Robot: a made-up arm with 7 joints.
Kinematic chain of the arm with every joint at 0, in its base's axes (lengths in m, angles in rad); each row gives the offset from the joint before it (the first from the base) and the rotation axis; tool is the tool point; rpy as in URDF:
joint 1: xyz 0 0 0.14 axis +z
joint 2: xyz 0 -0.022 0.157 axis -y
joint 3: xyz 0 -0.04 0.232 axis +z
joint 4: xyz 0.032 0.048 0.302 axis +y
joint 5: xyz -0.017 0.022 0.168 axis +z
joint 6: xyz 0 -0.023 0.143 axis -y
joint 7: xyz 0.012 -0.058 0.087 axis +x
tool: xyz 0 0 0 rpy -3.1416 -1.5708 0
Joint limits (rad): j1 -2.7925..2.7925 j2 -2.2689..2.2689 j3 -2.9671..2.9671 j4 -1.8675..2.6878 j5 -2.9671..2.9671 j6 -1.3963..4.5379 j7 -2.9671..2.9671
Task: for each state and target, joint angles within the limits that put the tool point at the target. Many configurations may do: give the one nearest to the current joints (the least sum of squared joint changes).
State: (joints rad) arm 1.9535 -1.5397 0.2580 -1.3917 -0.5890 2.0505 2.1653
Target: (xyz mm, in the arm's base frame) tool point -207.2 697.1 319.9
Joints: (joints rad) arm 1.9994 -1.9139 0.3177 -0.7158 -0.5410 1.8736 2.1653
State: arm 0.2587 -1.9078 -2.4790 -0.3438 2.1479 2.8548 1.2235
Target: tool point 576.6 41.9 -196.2
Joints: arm 0.2283 -2.1288 -2.4396 -0.7246 2.1726 3.0011 1.2235
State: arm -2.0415 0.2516 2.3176 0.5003 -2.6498 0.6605 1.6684
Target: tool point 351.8 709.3 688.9
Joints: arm -2.0052 0.7443 2.3615 0.7313 -2.7043 0.7276 1.6684
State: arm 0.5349 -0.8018 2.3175 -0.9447 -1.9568 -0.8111 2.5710
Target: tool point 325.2 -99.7 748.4
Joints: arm 0.5519 0.0512 2.5292 -1.4961 -1.8907 -1.1257 2.5710
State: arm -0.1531 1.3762 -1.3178 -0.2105 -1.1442 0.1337 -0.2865
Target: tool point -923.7 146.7 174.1
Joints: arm -0.2092 1.7387 -1.3258 0.1344 -1.1511 0.1398 -0.2865
